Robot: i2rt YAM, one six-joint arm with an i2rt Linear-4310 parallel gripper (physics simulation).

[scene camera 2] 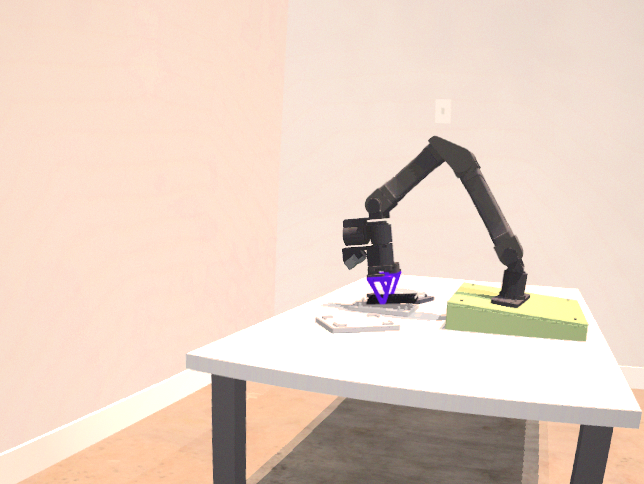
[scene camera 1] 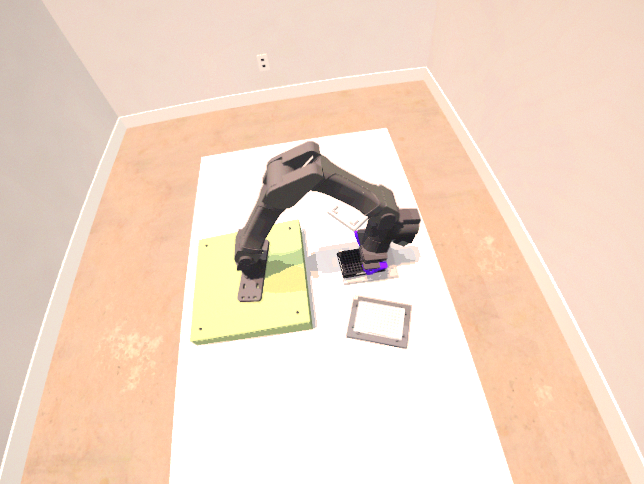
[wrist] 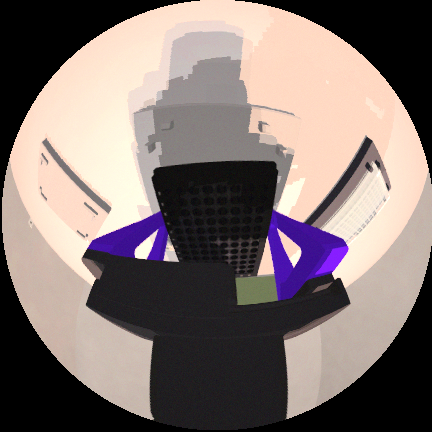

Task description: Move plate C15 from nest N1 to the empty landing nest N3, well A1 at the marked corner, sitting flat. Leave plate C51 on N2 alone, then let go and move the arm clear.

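My gripper [scene camera 1: 367, 255] [scene camera 2: 383, 298] [wrist: 217, 214] is shut on a black well plate [scene camera 1: 349, 262] [scene camera 2: 403, 298] [wrist: 217, 200], which I take for C15, with a purple finger on each long side. The plate is about level, low over the light middle nest [scene camera 1: 355, 281] [scene camera 2: 387, 310] [wrist: 200, 132]. In the wrist view, the nest's far end and its small corner posts show beyond the plate's far edge. Whether the plate touches the nest, and where A1 lies, I cannot tell. White plate C51 [scene camera 1: 379, 320] [wrist: 361, 204] sits in the dark grey nest [scene camera 1: 352, 318] [wrist: 371, 155].
Another light nest [scene camera 1: 342, 215] [scene camera 2: 359, 327] [wrist: 70, 192] stands bare on the side opposite the white plate. The arm's base stands on a yellow-green block [scene camera 1: 223, 307] [scene camera 2: 515, 325] on the white table [scene camera 1: 312, 405] [scene camera 2: 416, 364]. Nest labels are not readable.
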